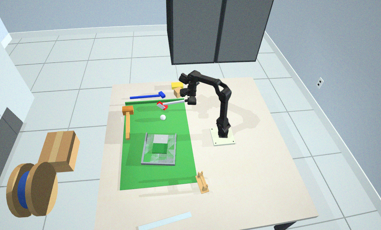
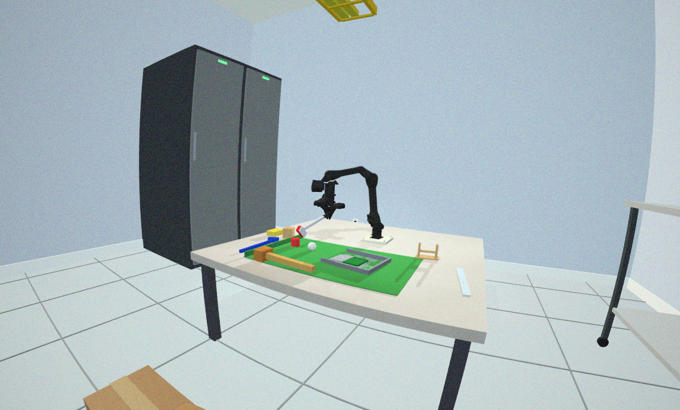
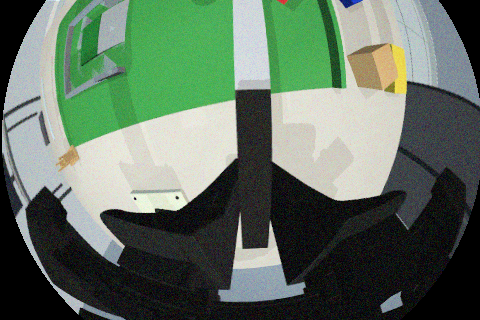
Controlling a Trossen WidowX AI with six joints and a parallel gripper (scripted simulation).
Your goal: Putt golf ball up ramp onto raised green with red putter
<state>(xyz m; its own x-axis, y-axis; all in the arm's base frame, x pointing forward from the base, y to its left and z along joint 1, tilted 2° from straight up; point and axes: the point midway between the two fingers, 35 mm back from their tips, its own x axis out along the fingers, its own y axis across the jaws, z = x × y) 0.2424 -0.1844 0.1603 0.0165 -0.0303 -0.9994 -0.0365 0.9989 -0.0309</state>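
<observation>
The red putter is 120 mm ahead of my gripper tip and 10 mm to the left of it. Also, from my gripper tip: white golf ball: 210 mm ahead, 110 mm below, 70 mm to the left; then tan block: 220 mm to the right, 110 mm ahead, 100 mm below; then red cube: 210 mm ahead, 110 mm below, 50 mm to the right.
</observation>
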